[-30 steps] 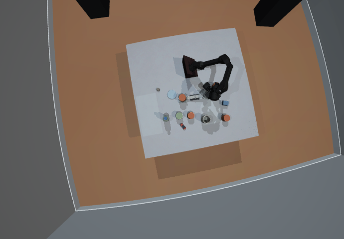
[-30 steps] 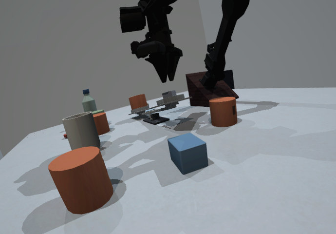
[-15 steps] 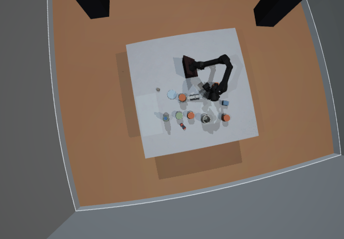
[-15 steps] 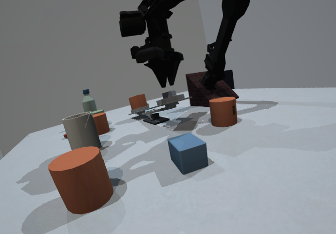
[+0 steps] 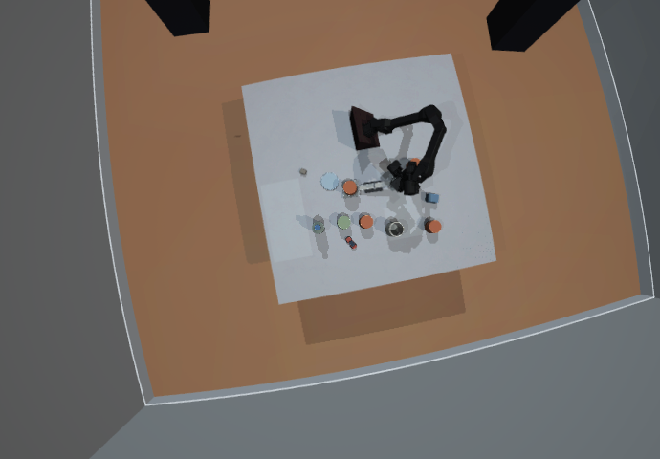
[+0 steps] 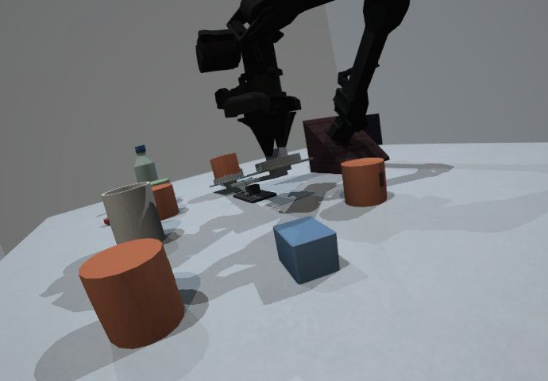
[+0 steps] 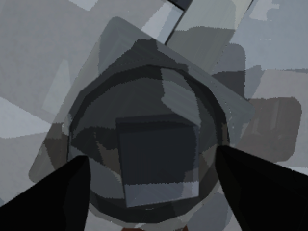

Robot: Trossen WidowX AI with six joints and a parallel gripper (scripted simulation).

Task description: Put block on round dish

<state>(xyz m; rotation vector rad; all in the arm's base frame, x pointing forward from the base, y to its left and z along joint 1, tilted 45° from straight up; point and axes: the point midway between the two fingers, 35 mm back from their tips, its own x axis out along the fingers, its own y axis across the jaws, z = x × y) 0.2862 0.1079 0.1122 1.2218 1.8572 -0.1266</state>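
My gripper tip is now 10 mm above the grey block. The rest, counted from my gripper tip: red item 320 mm ahead, 270 mm to the right, 80 mm below; then pale blue round dish 370 mm to the right, 90 mm below, 30 mm behind; then orange cup 130 mm to the left, 100 mm behind, 60 mm below.
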